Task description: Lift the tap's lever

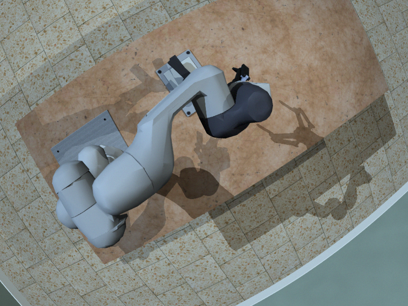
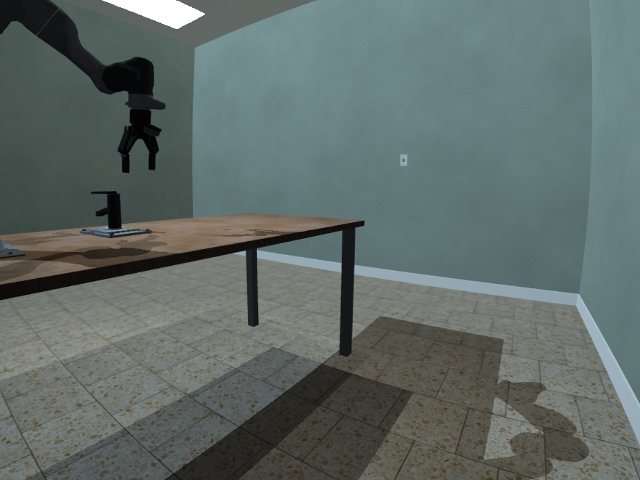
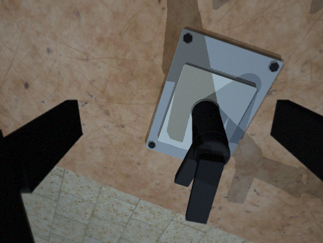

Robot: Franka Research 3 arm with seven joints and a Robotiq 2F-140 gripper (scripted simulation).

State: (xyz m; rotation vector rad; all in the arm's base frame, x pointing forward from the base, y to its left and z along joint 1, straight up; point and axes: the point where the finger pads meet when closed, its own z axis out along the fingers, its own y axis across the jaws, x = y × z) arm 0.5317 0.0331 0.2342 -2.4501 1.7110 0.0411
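The lever lies 8 cm behind my hand, 13 cm to the left of it and 9 cm below it. Round my hand: base plate 7 cm behind, 7 cm to the left, 23 cm below.
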